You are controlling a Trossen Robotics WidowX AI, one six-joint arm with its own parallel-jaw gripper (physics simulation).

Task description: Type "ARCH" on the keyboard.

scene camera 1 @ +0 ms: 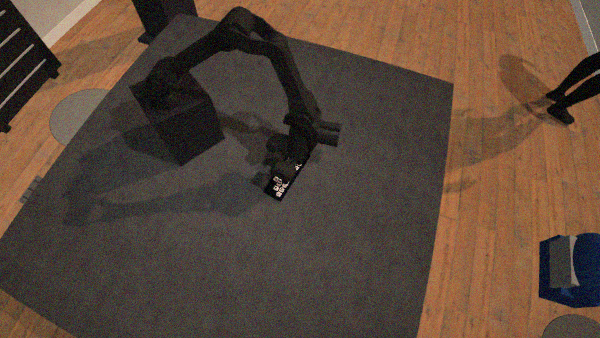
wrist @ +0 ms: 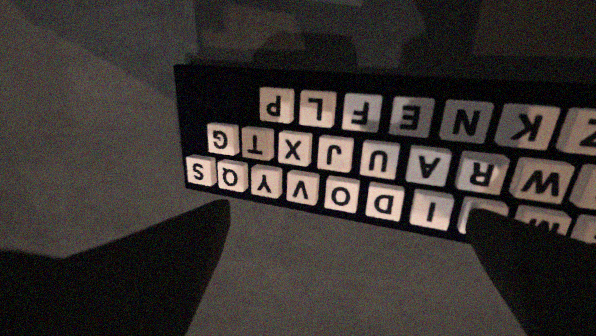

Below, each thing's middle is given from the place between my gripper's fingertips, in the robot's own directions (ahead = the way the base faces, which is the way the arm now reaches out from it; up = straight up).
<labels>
Right now my hand is 20 mm past the black keyboard (wrist: pixel 205 94), 20 mm above it and 10 mm to the right of it.
</labels>
